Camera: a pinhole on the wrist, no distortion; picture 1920 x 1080 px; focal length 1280.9 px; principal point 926.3 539.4 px. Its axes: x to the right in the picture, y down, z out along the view. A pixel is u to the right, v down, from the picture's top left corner.
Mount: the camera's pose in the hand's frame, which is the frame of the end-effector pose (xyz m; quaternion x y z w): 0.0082 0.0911 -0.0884 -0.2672 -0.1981 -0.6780 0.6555
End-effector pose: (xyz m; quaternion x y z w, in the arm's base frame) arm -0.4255 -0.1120 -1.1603 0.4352 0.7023 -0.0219 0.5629
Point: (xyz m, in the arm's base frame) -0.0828 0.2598 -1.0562
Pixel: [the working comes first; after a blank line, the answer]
In the camera's frame: -0.2416 0.0941 0.3585

63 876
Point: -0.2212 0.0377 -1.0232
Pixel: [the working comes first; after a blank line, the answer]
In the camera's frame: -0.0791 -0.0504 0.2094

443 231
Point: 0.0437 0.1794 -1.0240
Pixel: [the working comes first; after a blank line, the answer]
In the camera's frame: -0.1979 0.0096 0.4787

397 565
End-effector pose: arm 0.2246 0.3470 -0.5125 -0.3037 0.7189 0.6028 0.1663
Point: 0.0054 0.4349 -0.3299
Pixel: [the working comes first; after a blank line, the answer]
In the camera's frame: -0.0531 0.0017 0.2500

654 548
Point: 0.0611 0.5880 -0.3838
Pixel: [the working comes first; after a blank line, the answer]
In the camera's frame: 0.0913 -0.0525 0.3252

1286 332
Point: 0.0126 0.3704 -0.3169
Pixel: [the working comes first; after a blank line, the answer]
In the camera's frame: -0.0940 0.0090 0.1984

320 597
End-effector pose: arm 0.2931 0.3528 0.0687 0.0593 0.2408 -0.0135 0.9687
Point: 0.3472 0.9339 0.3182
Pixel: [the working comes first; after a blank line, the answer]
In the camera's frame: -0.2411 -0.1288 0.5153

327 219
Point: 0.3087 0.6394 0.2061
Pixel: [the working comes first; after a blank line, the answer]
In the camera's frame: -0.0511 -0.0855 0.2647

679 125
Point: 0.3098 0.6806 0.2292
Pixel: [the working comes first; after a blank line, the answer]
In the camera's frame: -0.0753 -0.0992 0.3029

608 120
